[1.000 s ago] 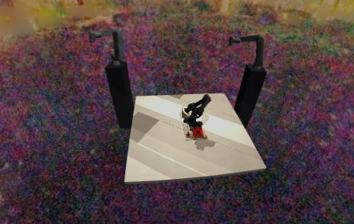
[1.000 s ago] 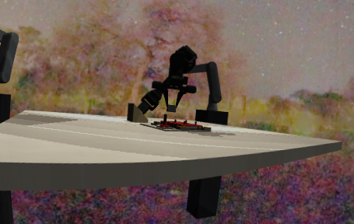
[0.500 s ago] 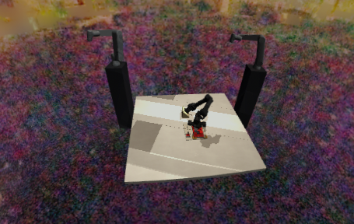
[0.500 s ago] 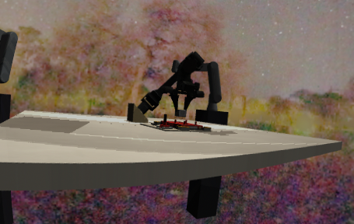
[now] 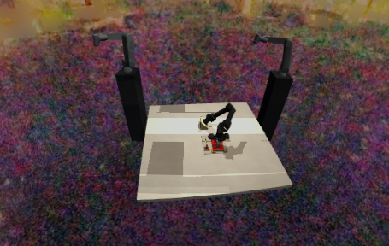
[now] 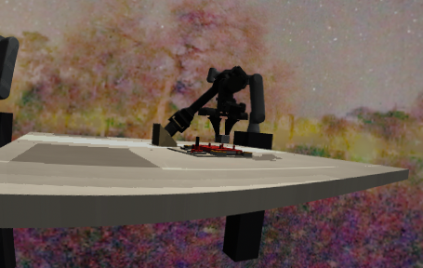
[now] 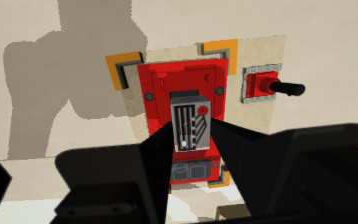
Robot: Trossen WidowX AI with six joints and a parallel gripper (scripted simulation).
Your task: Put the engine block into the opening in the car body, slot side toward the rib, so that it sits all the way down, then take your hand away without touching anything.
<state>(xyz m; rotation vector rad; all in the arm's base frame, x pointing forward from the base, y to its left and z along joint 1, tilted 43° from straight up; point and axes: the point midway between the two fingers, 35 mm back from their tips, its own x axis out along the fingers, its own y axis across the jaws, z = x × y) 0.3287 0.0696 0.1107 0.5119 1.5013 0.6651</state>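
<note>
My gripper tip is 1 cm above the grey engine block.
</note>
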